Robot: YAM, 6 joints.
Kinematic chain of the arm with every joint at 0, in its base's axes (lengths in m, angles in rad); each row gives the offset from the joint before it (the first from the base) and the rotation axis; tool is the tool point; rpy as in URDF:
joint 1: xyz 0 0 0.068 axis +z
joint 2: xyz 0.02 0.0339 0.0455 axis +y
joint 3: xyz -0.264 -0.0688 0 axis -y
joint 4: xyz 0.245 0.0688 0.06 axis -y
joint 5: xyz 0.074 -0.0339 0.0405 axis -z
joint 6: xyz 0.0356 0 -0.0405 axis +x
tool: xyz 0 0 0 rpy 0 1.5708 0
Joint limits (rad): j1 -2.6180..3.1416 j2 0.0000..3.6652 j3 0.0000..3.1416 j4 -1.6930..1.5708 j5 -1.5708..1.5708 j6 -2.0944..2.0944
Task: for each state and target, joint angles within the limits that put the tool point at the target. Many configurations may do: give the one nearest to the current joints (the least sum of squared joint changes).
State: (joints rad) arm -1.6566 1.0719 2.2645 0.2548 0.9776 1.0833
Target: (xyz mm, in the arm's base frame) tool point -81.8 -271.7 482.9
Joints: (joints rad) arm -1.7551 1.3354 1.4899 0.0167 1.0357 1.0833
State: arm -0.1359 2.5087 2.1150 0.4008 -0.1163 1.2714
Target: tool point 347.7 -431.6 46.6
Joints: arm -0.8972 2.6311 1.7967 0.3116 -0.0707 1.2714
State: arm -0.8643 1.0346 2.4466 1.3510 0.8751 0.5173
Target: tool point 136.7 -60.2 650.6
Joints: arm -0.2399 1.5148 2.0757 1.3594 0.8185 0.5173
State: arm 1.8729 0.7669 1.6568 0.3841 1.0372 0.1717
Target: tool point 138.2 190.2 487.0
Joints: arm 1.0771 1.1670 1.3050 0.2906 1.0898 0.1717
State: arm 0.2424 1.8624 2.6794 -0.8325 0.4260 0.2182
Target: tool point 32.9 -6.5 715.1
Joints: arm 0.2215 1.5106 2.9763 -0.4966 0.3910 0.2182
